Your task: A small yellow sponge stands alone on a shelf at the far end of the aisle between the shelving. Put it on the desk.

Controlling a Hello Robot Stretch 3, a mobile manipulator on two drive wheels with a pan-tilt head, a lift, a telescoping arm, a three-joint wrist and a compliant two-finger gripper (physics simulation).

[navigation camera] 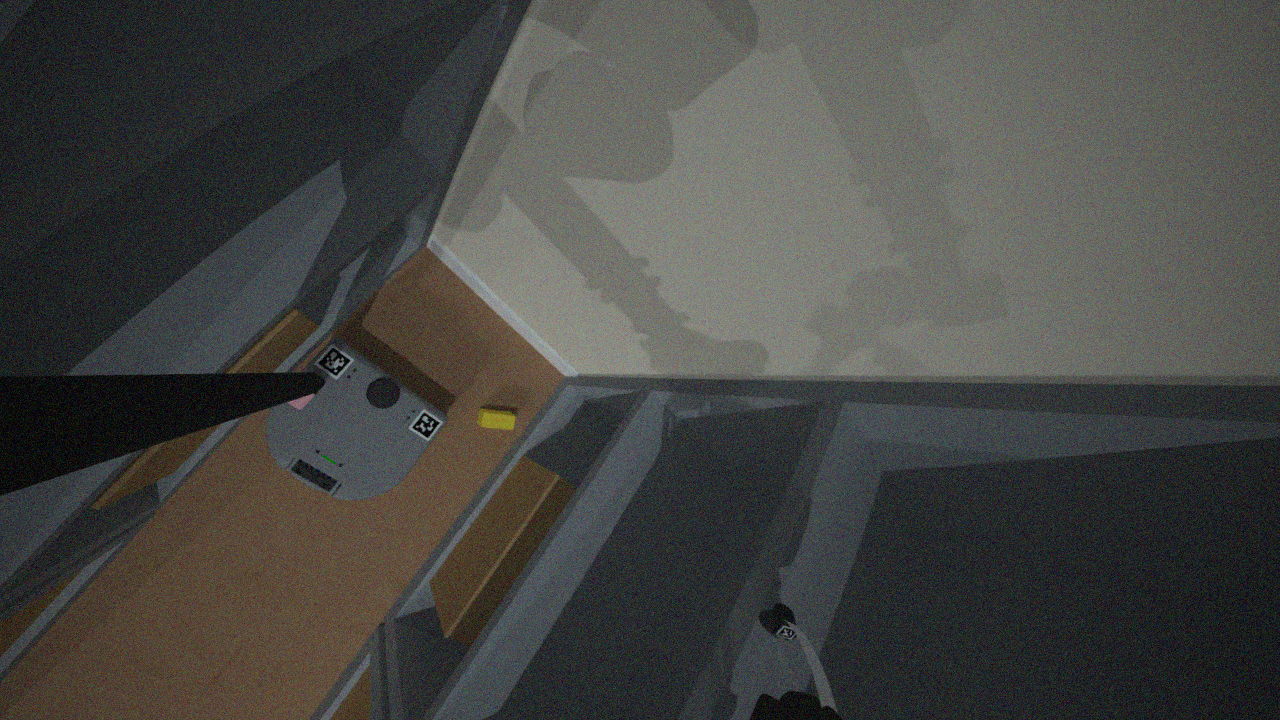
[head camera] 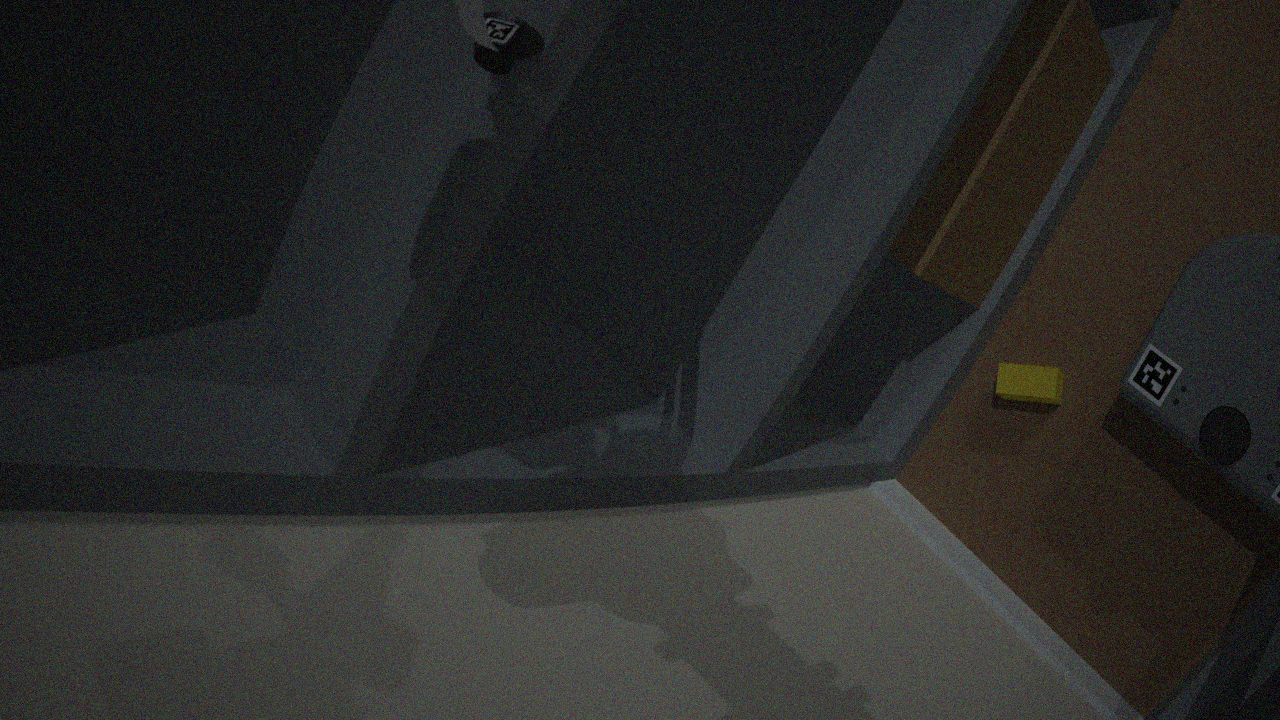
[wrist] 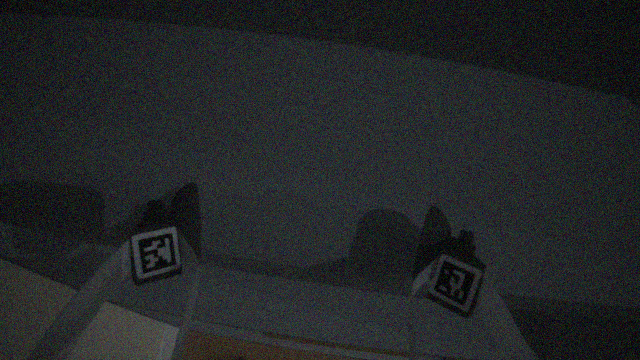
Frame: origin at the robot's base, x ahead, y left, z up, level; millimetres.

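Seen in the pictures: gripper, fingertip midpoint: [navigation camera: 749, 674]; robot's base at its link origin: [navigation camera: 382, 391] [head camera: 1222, 432].
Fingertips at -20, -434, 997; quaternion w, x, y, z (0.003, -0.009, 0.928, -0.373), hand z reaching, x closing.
Offsets run from my fingertips to a thing's top centre, as dx, dy, dz.
The yellow sponge @[+143, +126, -930] [head camera: 1028, 382] [navigation camera: 496, 419] lies flat on the brown floor, close beside my grey base and near the foot of the shelving. My gripper [wrist: 311, 221] is open, its two fingertips wide apart with no object between them, over a dark grey shelf surface [wrist: 280, 125]. One fingertip [head camera: 506, 40] [navigation camera: 777, 617] shows at the top of the head camera view and low in the navigation camera view. It is far from the sponge, up at the shelving. The sponge does not show in the wrist view. The desk does not show.
Dark grey shelving [head camera: 537, 494] [navigation camera: 984, 391] stands against a pale wall [head camera: 358, 608] [navigation camera: 805, 223]. A brown box @[-130, -135, -651] [head camera: 1029, 170] [navigation camera: 496, 537] sits on a low shelf. My base [head camera: 1239, 295] [navigation camera: 358, 447] stands in the aisle, between shelving on both sides. The scene is dim.
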